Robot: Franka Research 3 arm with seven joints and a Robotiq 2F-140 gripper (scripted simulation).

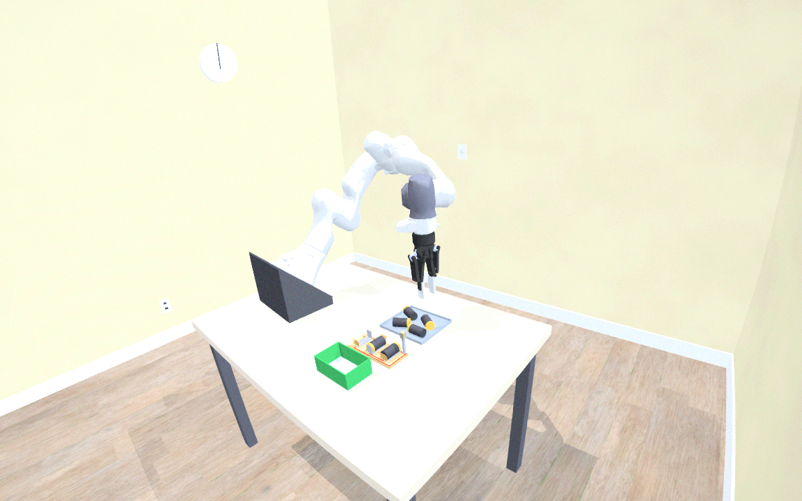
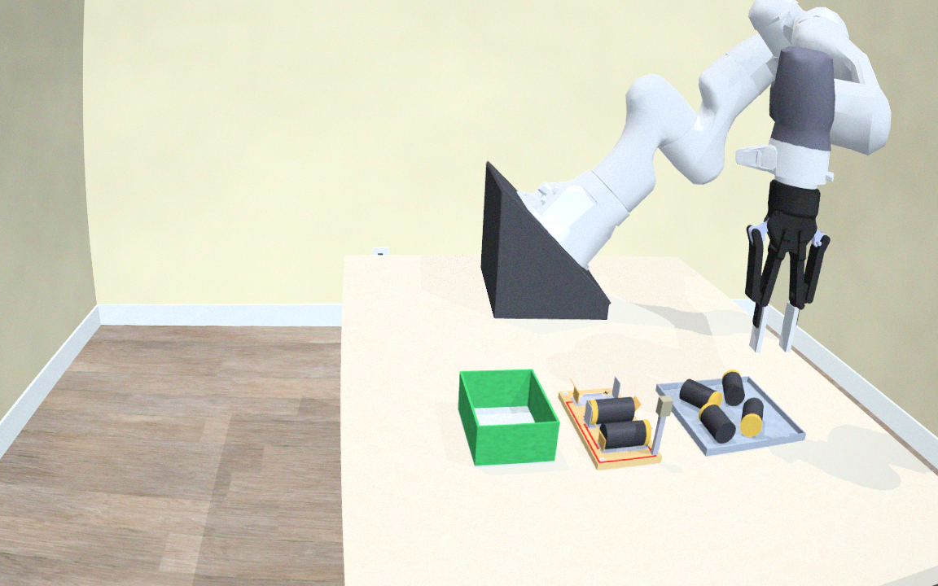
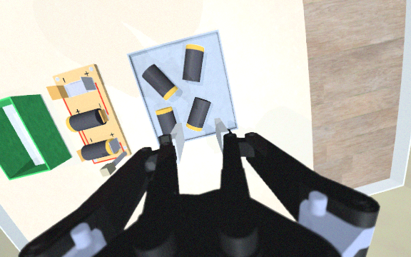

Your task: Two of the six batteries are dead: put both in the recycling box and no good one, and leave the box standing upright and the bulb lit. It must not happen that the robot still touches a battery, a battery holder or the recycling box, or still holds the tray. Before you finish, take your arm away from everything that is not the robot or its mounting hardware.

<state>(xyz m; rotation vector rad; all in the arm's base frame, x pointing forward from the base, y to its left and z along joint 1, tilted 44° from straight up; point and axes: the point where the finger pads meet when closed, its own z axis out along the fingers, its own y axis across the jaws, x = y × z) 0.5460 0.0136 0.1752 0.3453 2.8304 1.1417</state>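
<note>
The grey tray is 5 cm behind my hand, 1 cm to the right of it and 16 cm below it. Round my hand: green recycling box: 7 cm behind, 36 cm to the right, 14 cm below.
</note>
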